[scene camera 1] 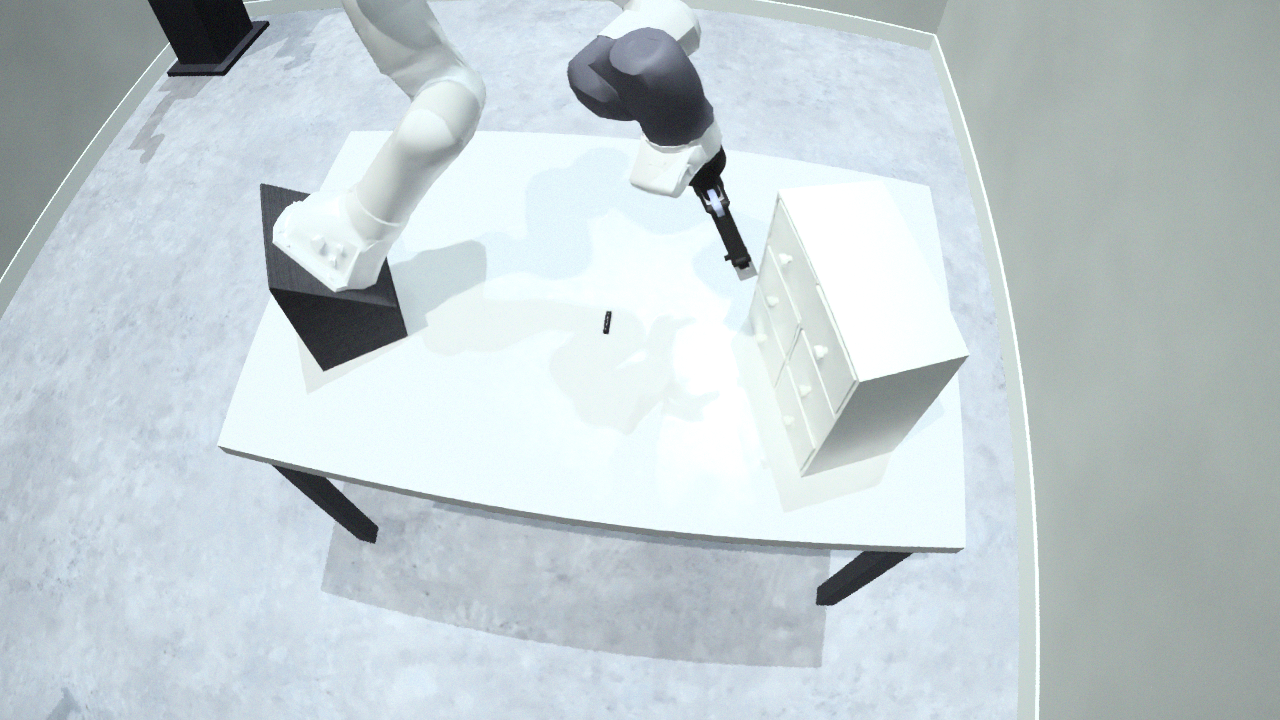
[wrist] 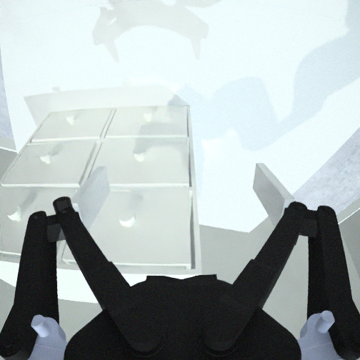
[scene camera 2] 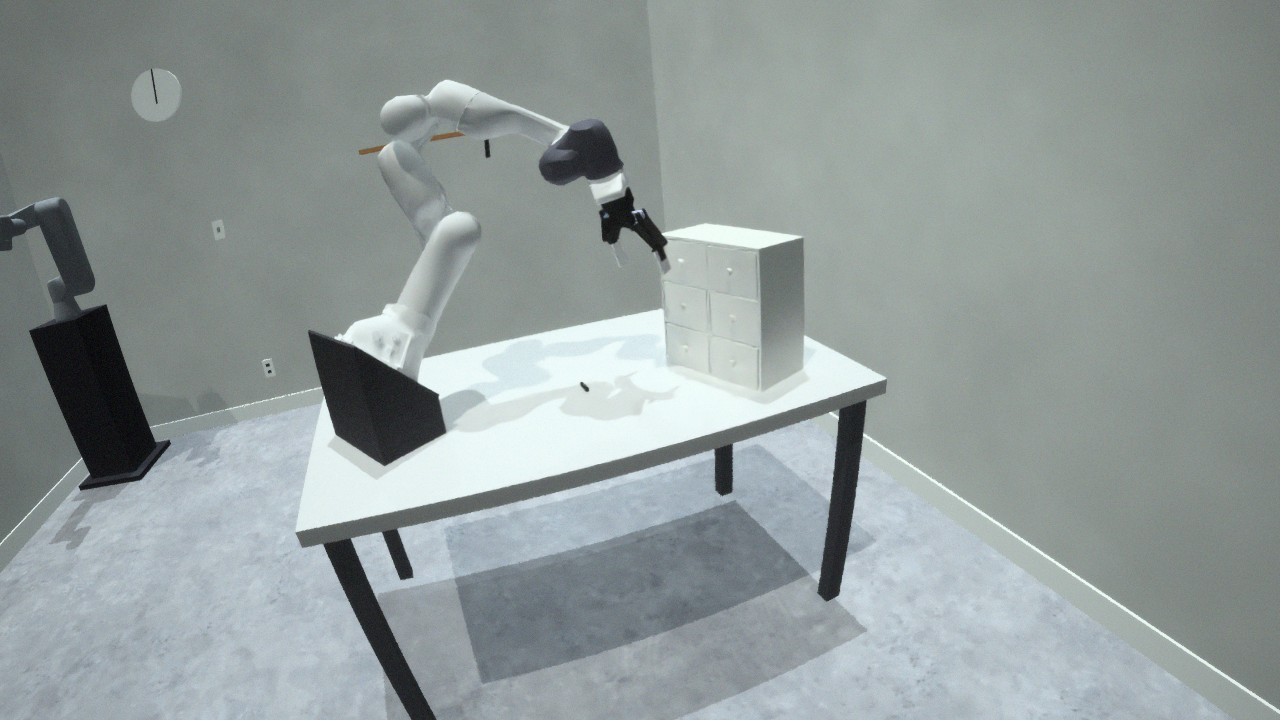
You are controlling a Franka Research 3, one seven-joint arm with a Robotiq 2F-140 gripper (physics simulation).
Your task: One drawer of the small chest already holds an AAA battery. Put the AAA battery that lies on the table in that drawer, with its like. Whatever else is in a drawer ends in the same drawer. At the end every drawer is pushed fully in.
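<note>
The AAA battery (scene camera 1: pixel 607 322) (scene camera 2: pixel 584 386), small and black, lies on the middle of the white table (scene camera 1: pixel 501 447) (scene camera 2: pixel 537 465); it does not show in the wrist view. The small white chest (scene camera 1: pixel 881 268) (scene camera 2: pixel 780 313) (wrist: pixel 155 245) stands at the table's right end, with two columns of three knobbed drawers facing the arm's side. All its drawers look pushed in, and their contents are hidden. My gripper (scene camera 1: pixel 739 261) (scene camera 2: pixel 640 262) (wrist: pixel 180 177) is open and empty, in the air in front of the chest's upper part, towards its far side. One fingertip overlaps the upper drawers in the wrist view.
The arm's black base block (scene camera 1: pixel 344 313) (scene camera 2: pixel 384 411) stands at the table's left end. Shadows of the arm fall across the table top. Another robot on a black pedestal (scene camera 2: pixel 98 394) stands on the floor at the far left, away from the table.
</note>
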